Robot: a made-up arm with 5 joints.
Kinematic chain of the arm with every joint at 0, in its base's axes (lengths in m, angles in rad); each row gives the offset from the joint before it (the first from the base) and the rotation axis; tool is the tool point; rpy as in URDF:
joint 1: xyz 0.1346 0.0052 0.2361 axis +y
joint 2: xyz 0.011 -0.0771 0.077 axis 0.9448 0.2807 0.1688
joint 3: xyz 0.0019 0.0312 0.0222 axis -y
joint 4: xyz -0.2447 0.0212 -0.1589 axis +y
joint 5: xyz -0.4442 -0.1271 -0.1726 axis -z
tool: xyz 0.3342 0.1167 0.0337 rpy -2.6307 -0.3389 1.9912
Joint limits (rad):
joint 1: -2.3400..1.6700
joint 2: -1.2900..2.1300
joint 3: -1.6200..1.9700
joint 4: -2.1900..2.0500
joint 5: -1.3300..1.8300
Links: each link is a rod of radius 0.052 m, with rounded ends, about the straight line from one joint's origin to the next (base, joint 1, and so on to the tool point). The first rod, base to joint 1, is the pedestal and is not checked.
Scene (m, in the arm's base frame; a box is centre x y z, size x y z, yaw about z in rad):
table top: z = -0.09
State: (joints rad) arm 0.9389 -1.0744 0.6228 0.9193 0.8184
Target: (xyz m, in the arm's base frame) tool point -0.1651 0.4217 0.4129
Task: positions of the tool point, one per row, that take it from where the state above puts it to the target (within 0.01 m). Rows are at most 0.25 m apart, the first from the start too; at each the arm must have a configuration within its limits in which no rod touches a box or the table.
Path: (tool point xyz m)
1: -0.0825 -0.3911 0.4193
2: -0.1634 -0.2724 0.3962
3: -0.2317 -0.1251 0.3852
4: -0.2661 0.0491 0.3865
5: -0.2477 0.2382 0.3973
6: -0.1651 0.4217 0.4129

